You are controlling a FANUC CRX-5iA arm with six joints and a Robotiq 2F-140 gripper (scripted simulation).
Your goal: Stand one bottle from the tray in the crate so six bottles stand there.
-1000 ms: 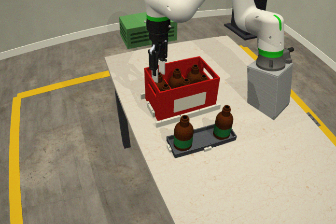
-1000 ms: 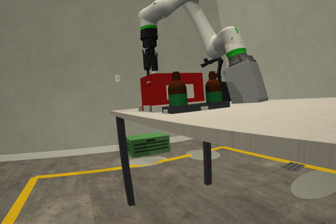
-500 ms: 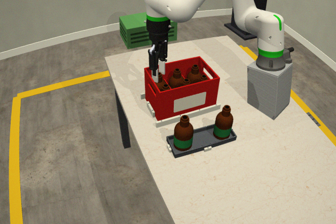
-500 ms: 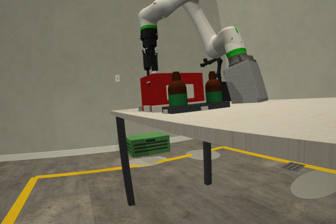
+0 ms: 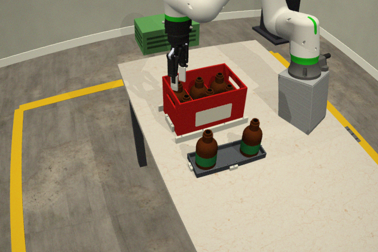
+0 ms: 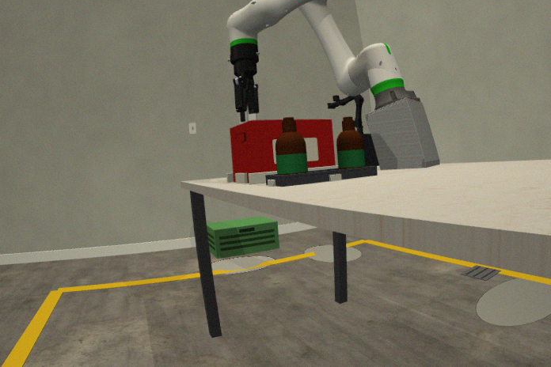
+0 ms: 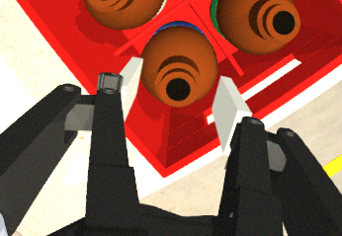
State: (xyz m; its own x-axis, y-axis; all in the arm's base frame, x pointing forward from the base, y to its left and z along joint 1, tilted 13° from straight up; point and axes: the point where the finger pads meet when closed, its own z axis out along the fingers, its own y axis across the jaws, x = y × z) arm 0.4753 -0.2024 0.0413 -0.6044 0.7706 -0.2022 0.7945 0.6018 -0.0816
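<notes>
Now: hand 100 mm above the glass bottle. From my hand the other things lie so: grey tray 290 mm to the left, 170 mm below, 60 mm behind; then red crate 100 mm below, 80 mm behind, 50 mm to the left.
</notes>
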